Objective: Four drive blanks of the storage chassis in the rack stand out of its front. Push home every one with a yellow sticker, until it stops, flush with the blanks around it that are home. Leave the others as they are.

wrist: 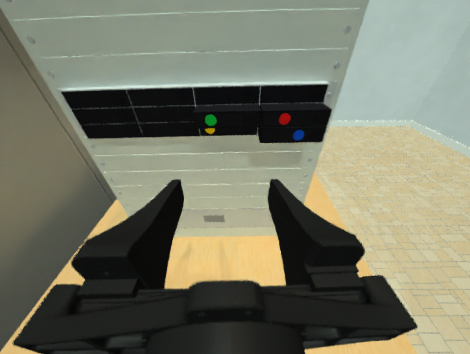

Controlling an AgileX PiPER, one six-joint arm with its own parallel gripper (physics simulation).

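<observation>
The storage chassis (102, 114) shows its black blanks in three rows and four columns. The yellow-stickered blank (210, 131) is in the bottom row, third column, and looks level with its home neighbours; the blank above hides part of its sticker. The green-stickered blank (227, 119) stands out directly above it. The red-stickered blank (307, 118) stands out in the middle row at the right end. The blue-stickered blank (280, 135) stands out below the red one. My gripper (226, 189) is open, its fingertips apart and lower in the view than the blanks, holding nothing.
The pale rack front (200, 67) has panels above and below the chassis. A brown-grey upright surface (45, 200) stands at the left. A wooden surface (220, 257) lies at the rack's foot. Tiled floor (390, 190) and pale blue walls (400, 60) are at the right.
</observation>
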